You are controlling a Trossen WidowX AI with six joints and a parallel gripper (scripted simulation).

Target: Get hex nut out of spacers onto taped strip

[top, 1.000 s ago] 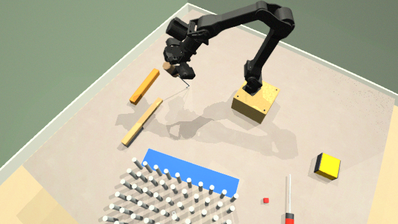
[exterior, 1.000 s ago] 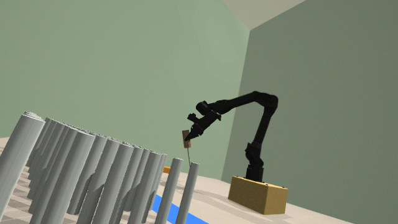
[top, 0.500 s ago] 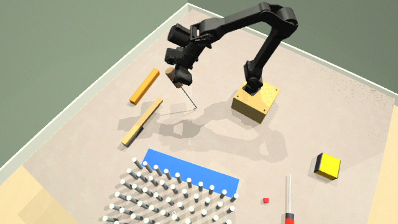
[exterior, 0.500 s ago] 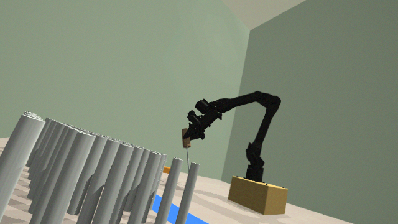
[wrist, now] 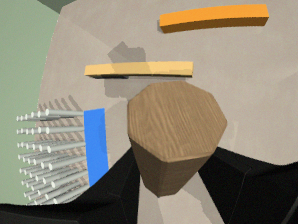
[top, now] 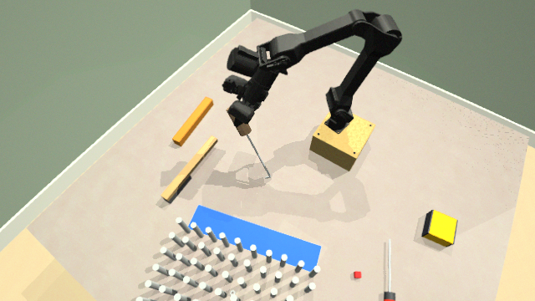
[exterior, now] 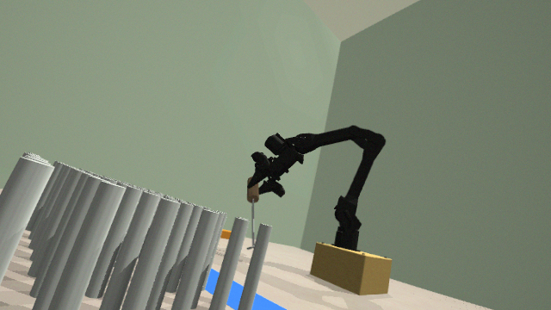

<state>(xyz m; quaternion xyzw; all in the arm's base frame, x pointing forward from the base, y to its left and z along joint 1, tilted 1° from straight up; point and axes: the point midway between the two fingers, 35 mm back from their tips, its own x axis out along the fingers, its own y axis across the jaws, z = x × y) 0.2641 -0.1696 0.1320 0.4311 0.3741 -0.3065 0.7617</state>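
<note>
The blue taped strip lies 24 cm to the left of my gripper tip, 19 cm below it and 17 cm ahead of it. Round my gripper tip: wooden-handled tool 7 cm to the left, 7 cm below; red cube 52 cm to the left, 18 cm below, 3 cm ahead; orange bar 23 cm to the right, 18 cm below, 3 cm ahead.
</note>
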